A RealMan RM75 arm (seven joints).
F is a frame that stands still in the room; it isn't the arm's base.
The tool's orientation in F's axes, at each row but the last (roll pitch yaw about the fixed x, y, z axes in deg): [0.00 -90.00 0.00]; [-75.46 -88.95 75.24]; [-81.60 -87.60 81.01]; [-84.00 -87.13 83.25]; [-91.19 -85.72 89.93]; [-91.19 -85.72 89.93]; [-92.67 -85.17 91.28]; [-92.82 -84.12 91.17]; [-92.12 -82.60 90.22]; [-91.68 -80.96 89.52]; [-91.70 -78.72 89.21]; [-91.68 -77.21 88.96]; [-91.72 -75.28 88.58]
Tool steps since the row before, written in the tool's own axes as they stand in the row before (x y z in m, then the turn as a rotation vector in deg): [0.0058 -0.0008 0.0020 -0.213 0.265 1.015]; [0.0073 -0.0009 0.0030 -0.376 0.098 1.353]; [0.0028 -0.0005 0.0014 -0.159 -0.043 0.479]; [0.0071 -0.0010 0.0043 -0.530 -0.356 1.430]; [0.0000 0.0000 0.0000 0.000 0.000 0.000]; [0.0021 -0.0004 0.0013 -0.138 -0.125 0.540]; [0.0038 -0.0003 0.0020 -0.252 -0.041 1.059]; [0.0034 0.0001 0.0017 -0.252 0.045 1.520]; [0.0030 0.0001 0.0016 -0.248 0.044 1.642]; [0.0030 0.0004 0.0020 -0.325 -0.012 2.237]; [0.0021 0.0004 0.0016 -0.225 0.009 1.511]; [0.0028 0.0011 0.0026 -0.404 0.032 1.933]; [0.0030 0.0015 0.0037 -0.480 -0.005 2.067]
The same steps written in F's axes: [-0.0020 -0.0008 0.0058 -1.015 0.265 -0.213]; [-0.0030 -0.0008 0.0073 -1.354 0.097 -0.371]; [-0.0014 -0.0004 0.0028 -0.480 -0.045 -0.154]; [-0.0043 -0.0006 0.0072 -1.438 -0.363 -0.504]; [0.0000 0.0000 0.0000 0.000 0.000 0.000]; [-0.0013 -0.0002 0.0021 -0.543 -0.123 -0.129]; [-0.0020 0.0001 0.0038 -1.059 -0.037 -0.252]; [-0.0017 0.0005 0.0034 -1.518 0.062 -0.263]; [-0.0016 0.0005 0.0030 -1.640 0.066 -0.259]; [-0.0020 0.0009 0.0029 -2.236 0.021 -0.329]; [-0.0016 0.0009 0.0020 -1.510 0.030 -0.231]; [-0.0025 0.0018 0.0025 -1.931 0.032 -0.414]; [-0.0036 0.0024 0.0025 -2.067 -0.016 -0.479]
